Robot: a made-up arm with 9 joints. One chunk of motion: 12 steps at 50 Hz.
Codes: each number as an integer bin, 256 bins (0 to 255) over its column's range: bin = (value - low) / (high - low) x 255, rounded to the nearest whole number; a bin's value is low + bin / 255 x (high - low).
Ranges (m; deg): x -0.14..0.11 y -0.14..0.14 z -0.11..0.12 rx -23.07..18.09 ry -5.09..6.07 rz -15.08..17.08
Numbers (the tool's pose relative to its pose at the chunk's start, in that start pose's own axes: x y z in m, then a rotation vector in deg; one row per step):
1: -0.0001 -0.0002 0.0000 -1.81 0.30 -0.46
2: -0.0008 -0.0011 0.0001 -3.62 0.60 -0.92
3: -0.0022 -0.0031 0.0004 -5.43 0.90 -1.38
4: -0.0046 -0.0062 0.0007 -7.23 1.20 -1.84
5: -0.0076 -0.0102 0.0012 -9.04 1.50 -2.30
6: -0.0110 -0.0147 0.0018 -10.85 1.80 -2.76
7: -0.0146 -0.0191 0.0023 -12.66 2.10 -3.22
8: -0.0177 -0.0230 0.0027 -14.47 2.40 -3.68
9: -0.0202 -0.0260 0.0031 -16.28 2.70 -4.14
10: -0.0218 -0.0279 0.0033 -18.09 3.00 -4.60
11: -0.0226 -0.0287 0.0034 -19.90 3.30 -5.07
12: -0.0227 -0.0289 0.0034 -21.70 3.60 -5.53
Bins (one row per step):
1: 143 127 122 132 123 116
2: 142 126 122 120 130 112
3: 141 125 122 109 137 109
4: 138 122 123 98 144 105
5: 135 118 123 87 151 101
6: 132 114 124 76 157 98
7: 128 110 125 64 164 94
8: 125 107 125 53 171 90
9: 122 104 125 42 178 87
10: 121 102 126 31 185 83
11: 120 101 126 20 192 79
12: 120 101 126 8 199 76

